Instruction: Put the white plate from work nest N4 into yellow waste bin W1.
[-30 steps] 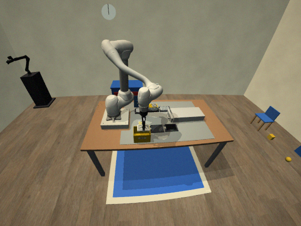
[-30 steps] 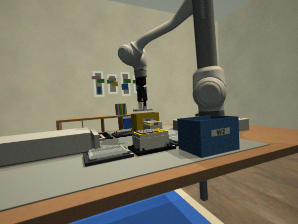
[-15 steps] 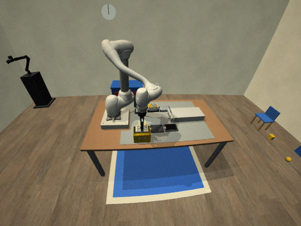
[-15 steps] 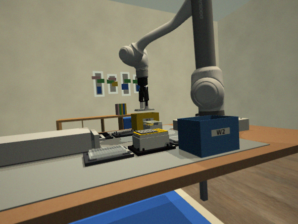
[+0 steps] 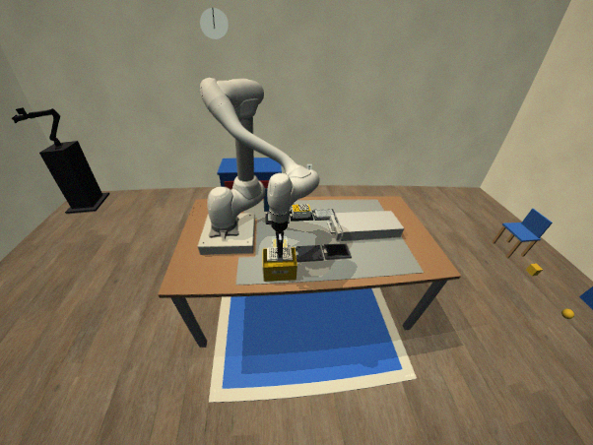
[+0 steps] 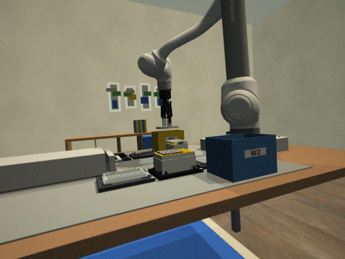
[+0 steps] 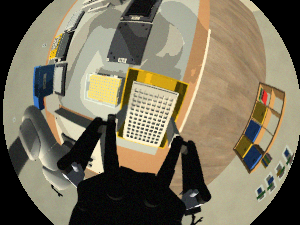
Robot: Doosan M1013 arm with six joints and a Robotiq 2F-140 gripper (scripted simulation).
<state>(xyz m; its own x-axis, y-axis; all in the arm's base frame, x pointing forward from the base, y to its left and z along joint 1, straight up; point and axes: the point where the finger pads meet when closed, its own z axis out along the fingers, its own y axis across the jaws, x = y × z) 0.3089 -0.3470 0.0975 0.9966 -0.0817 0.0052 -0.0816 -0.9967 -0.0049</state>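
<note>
Now: hand 120 mm above the yellow bin W1. The rest, counted from my hand: yellow-topped tip box: 490 mm to the left, 210 mm ahead, 110 mm below; long grey box: 590 mm ahead, 280 mm to the left, 130 mm below; blue bin W2: 640 mm to the left, 120 mm below, 50 mm ahead.
</note>
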